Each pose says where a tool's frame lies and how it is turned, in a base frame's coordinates. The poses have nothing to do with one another.
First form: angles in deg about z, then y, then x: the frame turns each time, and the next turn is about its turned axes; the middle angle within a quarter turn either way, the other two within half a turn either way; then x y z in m.
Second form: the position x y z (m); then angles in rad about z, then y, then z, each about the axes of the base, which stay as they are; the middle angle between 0 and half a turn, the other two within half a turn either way. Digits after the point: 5 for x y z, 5 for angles.
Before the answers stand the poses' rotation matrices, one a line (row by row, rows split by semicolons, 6 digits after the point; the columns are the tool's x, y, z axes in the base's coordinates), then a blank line. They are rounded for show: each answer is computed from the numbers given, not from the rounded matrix.
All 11 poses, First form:
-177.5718 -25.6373 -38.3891 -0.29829 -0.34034 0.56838
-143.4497 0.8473 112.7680 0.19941 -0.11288 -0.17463
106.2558 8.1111 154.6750 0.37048 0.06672 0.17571
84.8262 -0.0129 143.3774 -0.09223 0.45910 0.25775
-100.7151 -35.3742 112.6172 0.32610 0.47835 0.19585
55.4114 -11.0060 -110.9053 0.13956 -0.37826 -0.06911
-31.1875 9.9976 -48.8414 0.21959 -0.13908 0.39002
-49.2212 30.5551 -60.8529 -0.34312 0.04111 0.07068
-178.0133 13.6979 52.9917 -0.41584 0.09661 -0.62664
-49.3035 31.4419 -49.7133 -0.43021 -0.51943 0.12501
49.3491 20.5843 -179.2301 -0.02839 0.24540 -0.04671
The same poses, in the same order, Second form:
-0.900742 -0.235240 0.365140; -0.038196 -0.794491 -0.606073; 0.432673 -0.559862 0.706646
-0.803247 -0.241424 -0.544527; -0.595463 0.302771 0.744146; -0.014788 0.921979 -0.386958
-0.277126 0.850865 0.446351; 0.950418 0.310964 -0.002696; -0.141093 0.423473 -0.894854
0.090177 0.799300 0.594127; 0.995926 -0.072508 -0.053614; 0.000225 0.596541 -0.802582
-0.151602 -0.278510 -0.948393; -0.801171 0.596577 -0.047126; 0.578914 0.752681 -0.313576
0.557239 0.394998 -0.730385; 0.808107 -0.055740 0.586392; 0.190912 -0.916989 -0.350261
0.842487 0.228997 0.487623; -0.509977 0.630714 0.584913; -0.173607 -0.741458 0.648152
0.562446 0.078825 0.823068; -0.652087 0.654322 0.382941; -0.508367 -0.752096 0.419422
-0.970974 -0.168117 -0.170137; -0.033681 -0.608124 0.793127; -0.236803 0.775836 0.584810
0.556311 0.230786 0.798283; -0.646851 0.723312 0.241669; -0.521634 -0.650813 0.551670
0.609857 0.755547 -0.239213; 0.710255 -0.654974 -0.257968; -0.351585 -0.012579 -0.936071

-0.29829 -0.34034 0.56838 -2.22874 0.78605 -1.02856
0.19941 -0.11288 -0.17463 1.55476 1.96813 2.20251
0.37048 0.06672 0.17571 1.24918 2.67890 -0.00604
-0.09223 0.45910 0.25775 1.57117 2.50241 -0.09000
0.32610 0.47835 0.19585 2.22643 1.88975 -3.09194
0.13956 -0.37826 -0.06911 -1.77606 1.92865 2.46511
0.21959 -0.13908 0.39002 -1.34080 0.86564 0.87586
-0.34312 0.04111 0.07068 -0.97641 1.13799 0.43547
-0.41584 0.09661 -0.62664 1.27456 0.94615 1.78211
-0.43021 -0.51943 0.12501 -0.89514 0.98643 0.29396
-0.02839 0.24540 -0.04671 -0.03576 2.78209 -2.31849

